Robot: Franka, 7 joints.
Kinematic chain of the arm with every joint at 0, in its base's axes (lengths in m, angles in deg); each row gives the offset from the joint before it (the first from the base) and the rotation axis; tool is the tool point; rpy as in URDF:
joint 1: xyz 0 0 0.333 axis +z
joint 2: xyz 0 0 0 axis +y
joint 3: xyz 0 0 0.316 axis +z
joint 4: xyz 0.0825 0 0 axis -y
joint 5: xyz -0.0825 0 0.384 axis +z
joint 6: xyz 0 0 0 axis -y
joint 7: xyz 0.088 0 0 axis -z
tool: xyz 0 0 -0.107 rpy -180 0 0
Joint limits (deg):
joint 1: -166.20..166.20
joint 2: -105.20..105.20
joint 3: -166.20..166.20
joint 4: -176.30..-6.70
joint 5: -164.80..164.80
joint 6: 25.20..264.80
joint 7: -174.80..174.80
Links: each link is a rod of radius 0.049 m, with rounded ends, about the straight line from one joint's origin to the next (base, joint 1, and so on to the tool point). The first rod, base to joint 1, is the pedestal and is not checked.
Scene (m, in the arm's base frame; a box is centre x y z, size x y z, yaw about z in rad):
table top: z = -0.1
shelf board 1: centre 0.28 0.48 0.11 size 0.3 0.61 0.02 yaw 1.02
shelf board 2: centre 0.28 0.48 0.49 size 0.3 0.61 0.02 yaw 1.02
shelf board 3: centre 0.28 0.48 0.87 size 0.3 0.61 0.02 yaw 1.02
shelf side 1: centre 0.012 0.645 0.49 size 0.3 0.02 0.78 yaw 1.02
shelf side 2: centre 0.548 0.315 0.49 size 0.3 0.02 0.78 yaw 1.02
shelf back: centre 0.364 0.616 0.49 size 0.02 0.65 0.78 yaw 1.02
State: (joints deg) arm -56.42 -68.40 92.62 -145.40 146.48 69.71 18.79
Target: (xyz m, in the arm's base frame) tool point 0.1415 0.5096 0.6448
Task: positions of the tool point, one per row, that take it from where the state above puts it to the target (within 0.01 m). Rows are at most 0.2 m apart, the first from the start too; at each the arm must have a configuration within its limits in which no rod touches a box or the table.
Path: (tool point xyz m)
1: 0.2838 0.3591 0.2931
2: 0.2250 0.3578 0.3106
3: 0.1701 0.3469 0.3228
4: 0.1205 0.3279 0.3288
5: 0.0775 0.3029 0.3279
6: 0.0759 0.3245 0.4979
7: 0.0041 0.2860 0.6448
8: 0.0469 0.3691 0.6531
9: 0.0950 0.4449 0.6504
10: 0.1415 0.5096 0.6448

